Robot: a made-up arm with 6 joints. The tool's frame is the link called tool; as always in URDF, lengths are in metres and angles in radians. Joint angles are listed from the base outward.
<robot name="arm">
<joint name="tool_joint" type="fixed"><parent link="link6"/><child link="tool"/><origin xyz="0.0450 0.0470 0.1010"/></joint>
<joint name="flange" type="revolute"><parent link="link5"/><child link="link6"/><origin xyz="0.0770 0.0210 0.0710"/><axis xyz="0 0 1"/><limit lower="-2.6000" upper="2.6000"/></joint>
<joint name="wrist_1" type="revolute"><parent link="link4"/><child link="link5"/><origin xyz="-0.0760 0.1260 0.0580"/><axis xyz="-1 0 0"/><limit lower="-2.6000" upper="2.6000"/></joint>
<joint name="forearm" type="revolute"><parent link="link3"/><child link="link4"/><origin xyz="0.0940 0.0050 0.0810"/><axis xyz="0 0 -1"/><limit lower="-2.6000" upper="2.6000"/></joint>
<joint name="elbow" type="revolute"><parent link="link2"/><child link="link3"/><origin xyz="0.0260 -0.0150 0.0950"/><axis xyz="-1 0 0"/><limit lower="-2.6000" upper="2.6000"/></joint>
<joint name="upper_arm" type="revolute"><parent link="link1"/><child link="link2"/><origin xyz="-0.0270 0.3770 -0.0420"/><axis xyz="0 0 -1"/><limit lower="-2.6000" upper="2.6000"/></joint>
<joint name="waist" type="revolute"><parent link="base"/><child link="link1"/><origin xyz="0.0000 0.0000 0.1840"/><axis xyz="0 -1 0"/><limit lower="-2.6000" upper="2.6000"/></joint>
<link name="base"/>
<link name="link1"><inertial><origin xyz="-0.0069 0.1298 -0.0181"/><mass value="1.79"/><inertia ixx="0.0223" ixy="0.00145" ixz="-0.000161" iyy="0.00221" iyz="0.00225" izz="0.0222"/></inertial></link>
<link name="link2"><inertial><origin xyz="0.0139 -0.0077 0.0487"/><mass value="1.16"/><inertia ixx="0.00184" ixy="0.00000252" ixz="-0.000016" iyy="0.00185" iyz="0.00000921" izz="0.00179"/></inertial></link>
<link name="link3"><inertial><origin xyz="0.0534 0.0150 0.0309"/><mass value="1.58"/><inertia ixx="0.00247" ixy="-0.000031" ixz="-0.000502" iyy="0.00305" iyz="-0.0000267" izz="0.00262"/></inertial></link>
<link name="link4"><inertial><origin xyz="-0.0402 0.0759 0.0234"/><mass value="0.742"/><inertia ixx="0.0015" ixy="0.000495" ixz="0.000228" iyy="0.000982" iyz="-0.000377" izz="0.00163"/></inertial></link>
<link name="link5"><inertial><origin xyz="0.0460 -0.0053 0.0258"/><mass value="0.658"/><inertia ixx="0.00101" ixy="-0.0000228" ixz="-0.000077" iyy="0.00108" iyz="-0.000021" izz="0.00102"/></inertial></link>
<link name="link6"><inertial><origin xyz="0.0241 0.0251 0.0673"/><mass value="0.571"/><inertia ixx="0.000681" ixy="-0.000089" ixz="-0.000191" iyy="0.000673" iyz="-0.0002" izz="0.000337"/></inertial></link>
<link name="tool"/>
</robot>
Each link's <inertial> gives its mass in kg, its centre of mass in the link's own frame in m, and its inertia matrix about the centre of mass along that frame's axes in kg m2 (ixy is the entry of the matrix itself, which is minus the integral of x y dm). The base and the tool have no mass. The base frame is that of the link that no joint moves.
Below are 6 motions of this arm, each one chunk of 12 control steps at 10 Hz.
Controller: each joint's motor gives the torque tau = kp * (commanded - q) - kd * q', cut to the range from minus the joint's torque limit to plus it. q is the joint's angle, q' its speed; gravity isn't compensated. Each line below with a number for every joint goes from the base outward.
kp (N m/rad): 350 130 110 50 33 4.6
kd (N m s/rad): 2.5 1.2 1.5 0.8 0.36 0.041
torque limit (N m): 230 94 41 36 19 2.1
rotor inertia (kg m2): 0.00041 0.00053 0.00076 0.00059 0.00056 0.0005
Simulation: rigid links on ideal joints. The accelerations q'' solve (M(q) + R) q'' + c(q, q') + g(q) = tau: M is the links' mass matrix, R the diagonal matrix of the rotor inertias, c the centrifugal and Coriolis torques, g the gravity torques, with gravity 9.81 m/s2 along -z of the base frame. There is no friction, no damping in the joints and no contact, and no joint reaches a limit. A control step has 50 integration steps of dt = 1/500 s. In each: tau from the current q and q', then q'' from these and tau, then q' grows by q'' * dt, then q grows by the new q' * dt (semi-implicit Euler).
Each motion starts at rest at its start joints. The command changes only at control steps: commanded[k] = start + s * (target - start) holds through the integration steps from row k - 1 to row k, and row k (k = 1, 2, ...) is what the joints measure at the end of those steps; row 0 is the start. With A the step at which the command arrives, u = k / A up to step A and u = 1 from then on. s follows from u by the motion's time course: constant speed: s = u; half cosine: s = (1 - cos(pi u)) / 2; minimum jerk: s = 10 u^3 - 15 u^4 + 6 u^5; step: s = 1 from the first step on.
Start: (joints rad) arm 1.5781 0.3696 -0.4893 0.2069 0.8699 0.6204
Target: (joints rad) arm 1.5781 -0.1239 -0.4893 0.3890 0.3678 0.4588
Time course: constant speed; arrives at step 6
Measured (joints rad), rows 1 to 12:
1: 1.6032 0.2898 -0.5031 0.1552 0.7822 0.6689
2: 1.5957 0.2055 -0.4915 0.1985 0.7111 0.6150
3: 1.5920 0.1253 -0.4904 0.2544 0.6259 0.5723
4: 1.5989 0.0358 -0.4870 0.2564 0.5403 0.5792
5: 1.5935 -0.0480 -0.4799 0.3050 0.4625 0.5353
6: 1.5957 -0.1305 -0.4817 0.3331 0.3736 0.5160
7: 1.5967 -0.1311 -0.4831 0.3321 0.3643 0.5028
8: 1.5953 -0.1286 -0.4864 0.3388 0.3616 0.4917
9: 1.5967 -0.1315 -0.4826 0.3336 0.3649 0.4999
10: 1.5962 -0.1305 -0.4839 0.3348 0.3636 0.4969
11: 1.5959 -0.1298 -0.4848 0.3365 0.3629 0.4949
12: 1.5964 -0.1309 -0.4834 0.3343 0.3641 0.4982

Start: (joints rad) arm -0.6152 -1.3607 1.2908 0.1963 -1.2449 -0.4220
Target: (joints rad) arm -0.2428 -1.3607 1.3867 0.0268 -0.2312 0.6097
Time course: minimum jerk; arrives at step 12
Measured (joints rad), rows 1 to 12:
1: -0.6037 -1.3322 1.3356 0.2051 -1.2467 -0.4358
2: -0.5936 -1.3509 1.3269 0.1898 -1.2084 -0.3818
3: -0.5643 -1.3475 1.3478 0.1828 -1.1262 -0.2941
4: -0.5220 -1.3538 1.3635 0.1619 -1.0054 -0.1623
5: -0.4682 -1.3547 1.3860 0.1387 -0.8550 -0.0113
6: -0.4096 -1.3569 1.4052 0.1109 -0.6925 0.1483
7: -0.3520 -1.3566 1.4219 0.0850 -0.5326 0.2992
8: -0.3022 -1.3565 1.4316 0.0628 -0.3943 0.4295
9: -0.2644 -1.3557 1.4358 0.0474 -0.2902 0.5271
10: -0.2413 -1.3550 1.4347 0.0386 -0.2281 0.5872
11: -0.2319 -1.3541 1.4308 0.0357 -0.2044 0.6115
12: -0.2311 -1.3535 1.4275 0.0360 -0.2032 0.6139

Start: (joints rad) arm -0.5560 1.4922 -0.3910 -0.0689 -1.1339 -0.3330
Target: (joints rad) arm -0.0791 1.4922 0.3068 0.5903 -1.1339 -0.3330
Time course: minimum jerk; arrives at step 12
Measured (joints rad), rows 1 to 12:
1: -0.5622 1.4729 -0.3594 -0.0607 -1.1566 -0.3766
2: -0.5422 1.4803 -0.3489 -0.0425 -1.1582 -0.3735
3: -0.5117 1.4790 -0.2980 0.0037 -1.1538 -0.3652
4: -0.4608 1.4799 -0.2221 0.0755 -1.1559 -0.3718
5: -0.3948 1.4831 -0.1278 0.1679 -1.1571 -0.3731
6: -0.3223 1.4848 -0.0172 0.2703 -1.1542 -0.3678
7: -0.2483 1.4893 0.0898 0.3726 -1.1546 -0.3672
8: -0.1835 1.4913 0.1876 0.4612 -1.1524 -0.3618
9: -0.1325 1.4929 0.2622 0.5285 -1.1518 -0.3600
10: -0.1001 1.4925 0.3095 0.5695 -1.1513 -0.3584
11: -0.0856 1.4909 0.3302 0.5858 -1.1507 -0.3569
12: -0.0829 1.4899 0.3328 0.5871 -1.1506 -0.3563

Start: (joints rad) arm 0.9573 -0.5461 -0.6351 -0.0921 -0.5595 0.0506
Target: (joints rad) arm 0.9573 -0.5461 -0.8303 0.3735 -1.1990 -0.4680
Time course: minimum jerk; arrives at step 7
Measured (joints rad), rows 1 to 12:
1: 0.9700 -0.5500 -0.6229 -0.1088 -0.5704 0.0708
2: 0.9569 -0.5490 -0.6624 -0.0329 -0.6774 -0.0641
3: 0.9523 -0.5481 -0.7166 0.0734 -0.8330 -0.2078
4: 0.9516 -0.5514 -0.7676 0.1959 -1.0081 -0.3633
5: 0.9542 -0.5506 -0.8110 0.2963 -1.1520 -0.4768
6: 0.9610 -0.5503 -0.8241 0.3466 -1.2155 -0.5040
7: 0.9645 -0.5477 -0.8245 0.3552 -1.2216 -0.4916
8: 0.9644 -0.5481 -0.8239 0.3561 -1.2218 -0.4917
9: 0.9643 -0.5480 -0.8242 0.3563 -1.2219 -0.4918
10: 0.9644 -0.5480 -0.8240 0.3561 -1.2216 -0.4912
11: 0.9643 -0.5480 -0.8241 0.3562 -1.2219 -0.4918
12: 0.9644 -0.5480 -0.8240 0.3562 -1.2217 -0.4914

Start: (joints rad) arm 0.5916 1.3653 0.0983 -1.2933 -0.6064 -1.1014
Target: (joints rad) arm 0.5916 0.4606 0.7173 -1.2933 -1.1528 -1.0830
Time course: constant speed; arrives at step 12
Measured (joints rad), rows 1 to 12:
1: 0.5969 1.2984 0.1490 -1.2949 -0.6658 -1.1214
2: 0.5938 1.2198 0.2090 -1.2893 -0.7047 -1.1030
3: 0.5945 1.1444 0.2596 -1.2900 -0.7506 -1.1019
4: 0.5929 1.0673 0.3158 -1.2865 -0.7954 -1.0966
5: 0.5928 0.9908 0.3689 -1.2854 -0.8399 -1.0910
6: 0.5920 0.9142 0.4235 -1.2831 -0.8849 -1.0850
7: 0.5916 0.8379 0.4772 -1.2816 -0.9294 -1.0778
8: 0.5909 0.7617 0.5311 -1.2799 -0.9738 -1.0701
9: 0.5904 0.6855 0.5845 -1.2785 -1.0178 -1.0622
10: 0.5899 0.6093 0.6379 -1.2770 -1.0616 -1.0546
11: 0.5897 0.5331 0.6911 -1.2755 -1.1053 -1.0477
12: 0.5897 0.4566 0.7441 -1.2739 -1.1490 -1.0420

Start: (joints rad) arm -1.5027 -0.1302 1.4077 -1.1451 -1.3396 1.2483
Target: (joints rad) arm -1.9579 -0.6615 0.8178 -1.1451 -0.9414 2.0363
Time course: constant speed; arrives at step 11
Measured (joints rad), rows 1 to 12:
1: -1.5491 -0.1592 1.3412 -1.1563 -1.3208 1.3505
2: -1.5897 -0.2144 1.2891 -1.1557 -1.2714 1.4089
3: -1.6327 -0.2573 1.2305 -1.1602 -1.2462 1.4951
4: -1.6745 -0.3064 1.1762 -1.1617 -1.2080 1.5631
5: -1.7171 -0.3529 1.1189 -1.1656 -1.1755 1.6404
6: -1.7594 -0.4007 1.0635 -1.1680 -1.1396 1.7110
7: -1.8020 -0.4480 1.0070 -1.1713 -1.1049 1.7835
8: -1.8445 -0.4957 0.9512 -1.1740 -1.0689 1.8532
9: -1.8871 -0.5433 0.8952 -1.1768 -1.0330 1.9229
10: -1.9296 -0.5912 0.8395 -1.1791 -0.9966 1.9914
11: -1.9721 -0.6392 0.7838 -1.1812 -0.9601 2.0599
12: -1.9677 -0.6423 0.8001 -1.1629 -0.9574 2.0536

